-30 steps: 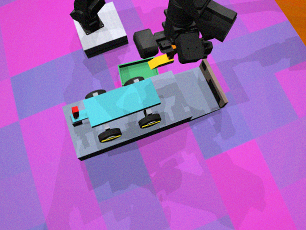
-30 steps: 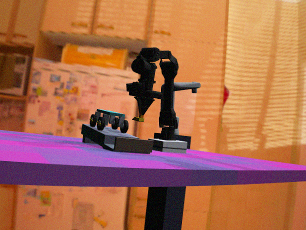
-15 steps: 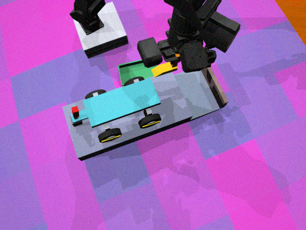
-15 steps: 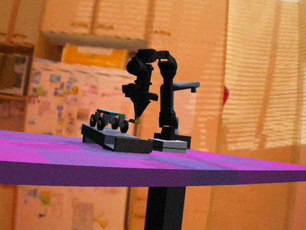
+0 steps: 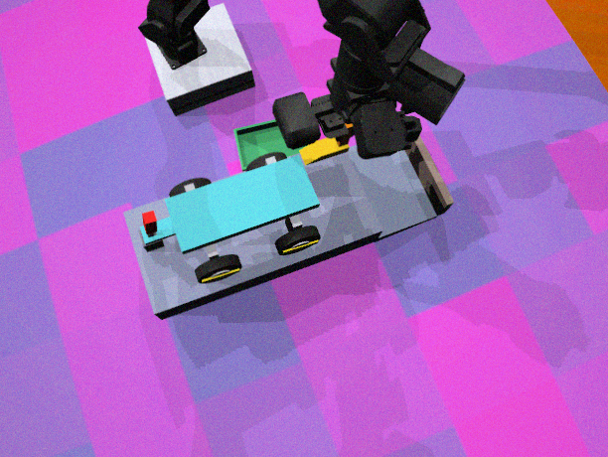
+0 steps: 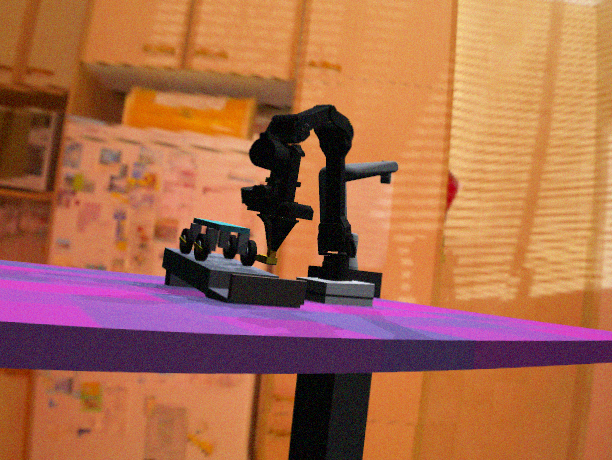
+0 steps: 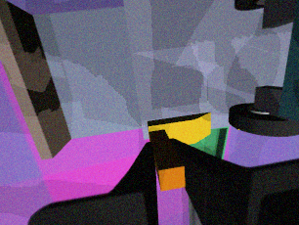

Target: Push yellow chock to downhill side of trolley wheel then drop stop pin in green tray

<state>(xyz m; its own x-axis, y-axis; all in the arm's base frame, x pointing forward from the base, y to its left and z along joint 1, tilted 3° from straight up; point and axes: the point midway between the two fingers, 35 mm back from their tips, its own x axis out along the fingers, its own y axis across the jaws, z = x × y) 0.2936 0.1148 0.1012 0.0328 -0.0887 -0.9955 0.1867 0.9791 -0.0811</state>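
My gripper tip is now 1 cm past the red-headed stop pin, 28 cm to the left of it and 3 cm below it. Round my gripper tip: yellow chock (2 cm to the right, 1 cm below); trolley (3 cm ahead, 17 cm to the right, 1 cm above); brown end wall (7 cm ahead, 10 cm to the left, 8 cm below).
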